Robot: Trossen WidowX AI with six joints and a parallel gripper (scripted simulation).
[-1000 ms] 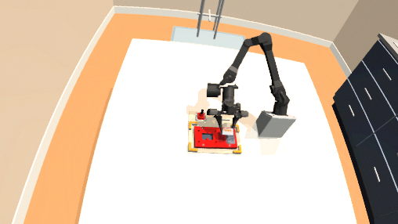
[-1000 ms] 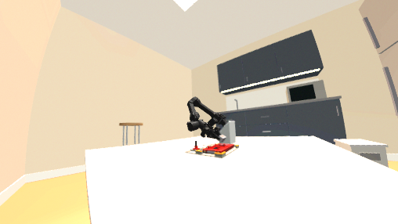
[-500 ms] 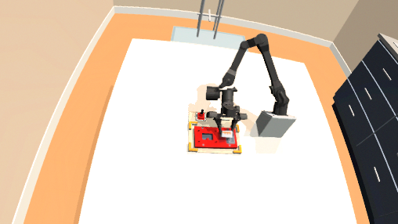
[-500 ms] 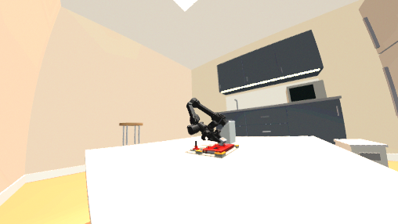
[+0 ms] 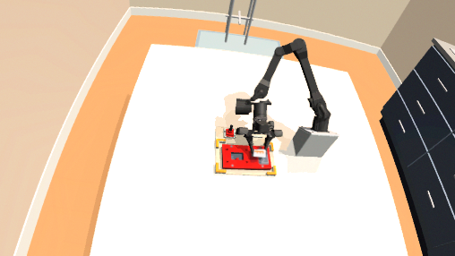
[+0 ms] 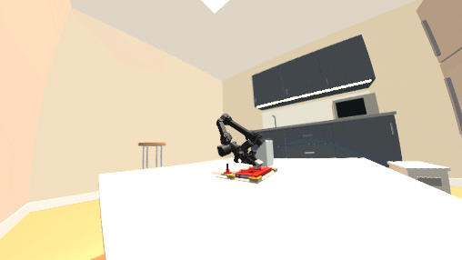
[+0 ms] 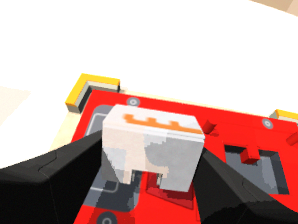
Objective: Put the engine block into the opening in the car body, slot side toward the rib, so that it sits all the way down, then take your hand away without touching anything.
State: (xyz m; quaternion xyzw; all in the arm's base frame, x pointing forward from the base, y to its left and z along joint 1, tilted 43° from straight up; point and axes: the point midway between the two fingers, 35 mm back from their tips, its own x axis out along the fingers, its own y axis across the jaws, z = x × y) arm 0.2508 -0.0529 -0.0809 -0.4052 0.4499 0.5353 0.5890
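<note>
Right now my gripper tip is 1 cm to the left of the grey engine block.
</note>
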